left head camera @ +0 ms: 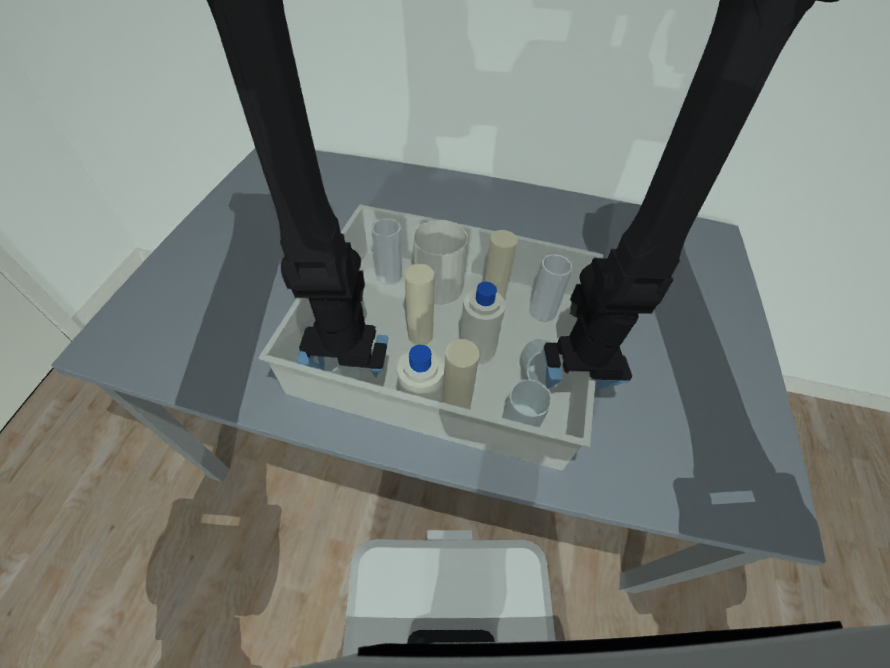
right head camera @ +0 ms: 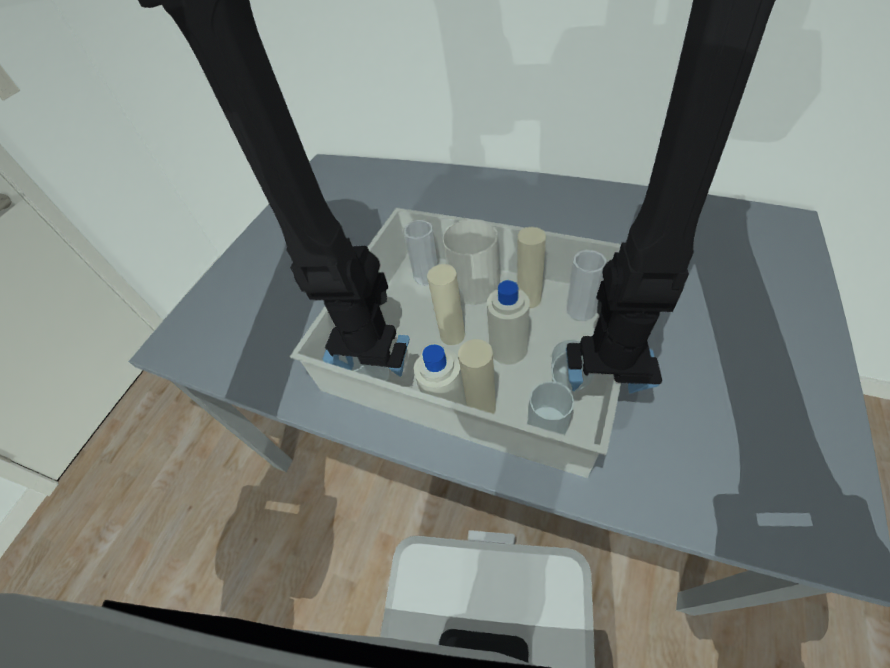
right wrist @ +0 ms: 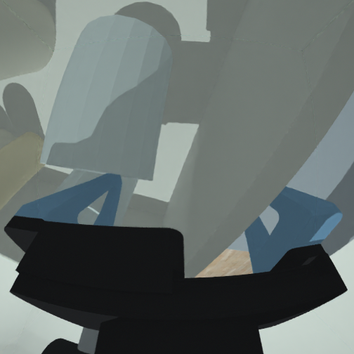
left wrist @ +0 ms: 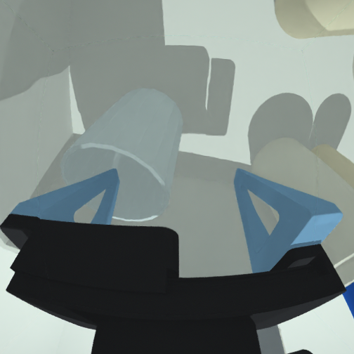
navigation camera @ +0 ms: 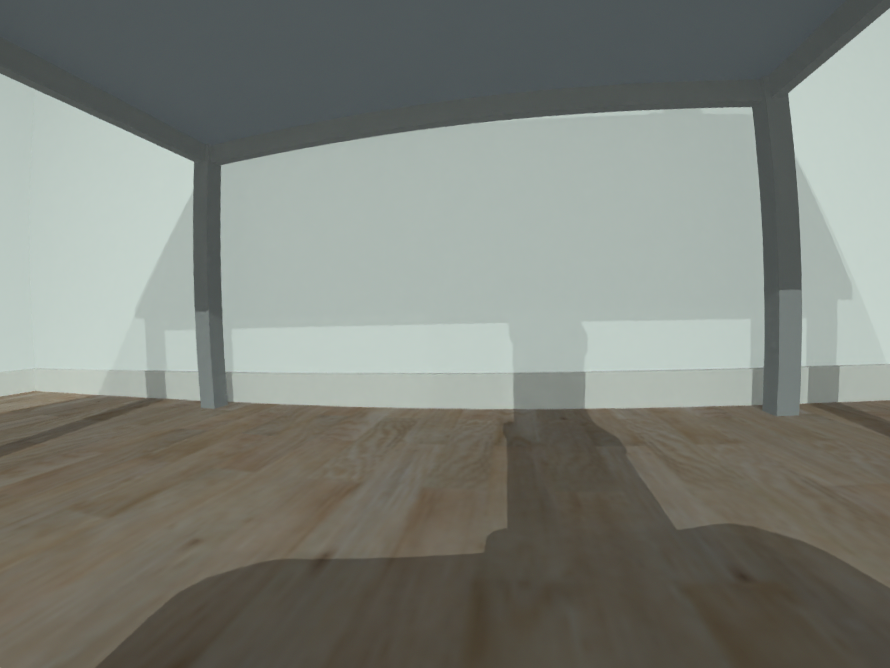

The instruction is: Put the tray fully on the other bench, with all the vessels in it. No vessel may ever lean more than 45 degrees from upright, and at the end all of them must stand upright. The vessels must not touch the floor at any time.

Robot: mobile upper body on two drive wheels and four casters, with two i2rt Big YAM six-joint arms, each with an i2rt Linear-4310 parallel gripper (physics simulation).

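Places are measured from the left arm's base along level axes (x ahead, y left, z up), in metres.
Pixels of known places: left gripper, between the fingertips: [left head camera: 349,371] [right head camera: 376,370]; right gripper, between the fingertips: [left head camera: 572,385] [right head camera: 601,389].
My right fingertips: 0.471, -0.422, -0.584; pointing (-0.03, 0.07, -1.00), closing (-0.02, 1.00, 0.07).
For each thing: its top centre in the pictures, then the offset to it from my right fingertips, as dx, dy, dz. "*": a spot on its surface instead. Level surfaces: height alone.
- pale tray, a spot on its surface: [left head camera: 345,394] [right head camera: 369,392] * -0.028, +0.398, +0.008
- grey-blue bench, height of its surface: dz -0.063
- large beaker, centre of its top: [right head camera: 469,236] [left head camera: 440,236] +0.292, +0.240, +0.085
- small glasses, centre of its top: [right head camera: 551,400] [left head camera: 530,397] -0.040, +0.086, +0.029
The pale tray [left head camera: 345,394] [right head camera: 373,394] stands on the grey-blue bench [left head camera: 143,323] [right head camera: 208,309]. Its visible vessels stand upright: two blue-capped bottles [left head camera: 481,327] [left head camera: 419,381], three cream cylinders [left head camera: 419,309] [left head camera: 499,262] [left head camera: 460,377], a large beaker [left head camera: 439,266], two tall clear cylinders [left head camera: 386,255] [left head camera: 549,291] and small glasses [left head camera: 529,402]. My left gripper [left head camera: 343,366] [right head camera: 365,365] [left wrist: 176,174] is open at the front left corner, close over a small glass [left wrist: 135,130] that it partly hides. My right gripper [left head camera: 583,382] [right head camera: 609,382] [right wrist: 177,175] is open across the right wall, one finger inside, one outside, near a glass [right wrist: 105,100].
My white base [left head camera: 449,575] is in front of the bench. A wall [left head camera: 575,86] rises behind it, and a door [right head camera: 57,323] is at the far left. The bench legs [navigation camera: 208,287] [navigation camera: 780,273] show in the navigation camera. The other bench does not show.
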